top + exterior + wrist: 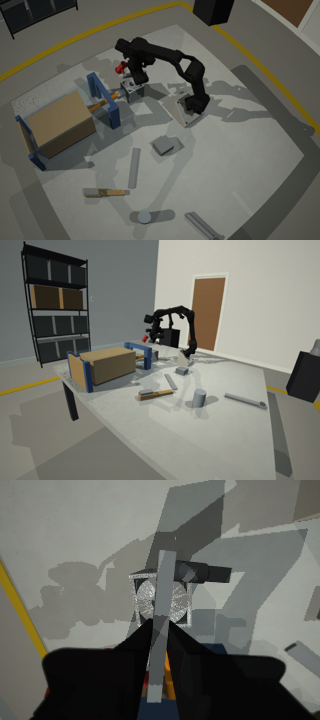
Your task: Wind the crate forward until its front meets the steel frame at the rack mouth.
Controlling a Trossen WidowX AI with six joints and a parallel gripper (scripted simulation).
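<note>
Now: the red knob 4 cm to the right of my gripper tip, 4 cm ahead of it and 3 cm above it. From my gripper tip the other things lie so: grey winch (13 cm below, 2 cm to the right, 1 cm behind); blue frame (16 cm ahead, 5 cm below, 1 cm to the left); winch handle (1 cm to the right, 1 cm ahead, 1 cm above).
</note>
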